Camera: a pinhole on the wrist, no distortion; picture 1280 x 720 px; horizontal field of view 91.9 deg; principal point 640.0 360.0 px. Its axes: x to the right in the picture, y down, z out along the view. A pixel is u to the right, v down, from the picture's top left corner.
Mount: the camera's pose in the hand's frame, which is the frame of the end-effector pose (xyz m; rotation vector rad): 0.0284 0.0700 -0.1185 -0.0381 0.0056 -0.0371
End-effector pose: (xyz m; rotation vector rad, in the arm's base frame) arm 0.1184 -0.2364 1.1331 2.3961 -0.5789 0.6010
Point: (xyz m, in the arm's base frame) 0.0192 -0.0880 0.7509
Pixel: outside the picture
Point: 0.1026 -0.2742 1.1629
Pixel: 559 220
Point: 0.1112 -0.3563 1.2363
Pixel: 891 685
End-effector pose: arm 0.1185 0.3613 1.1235 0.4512 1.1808 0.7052
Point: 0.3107 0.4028 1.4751
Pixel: 340 532
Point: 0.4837 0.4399 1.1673
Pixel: 736 235
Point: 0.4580 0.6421 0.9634
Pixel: 1186 254
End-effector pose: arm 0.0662 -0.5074 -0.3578 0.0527 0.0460 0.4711
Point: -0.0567 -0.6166 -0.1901
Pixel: 216 95
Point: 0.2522 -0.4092 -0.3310
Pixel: outside the picture
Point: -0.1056 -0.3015 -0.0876
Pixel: 466 671
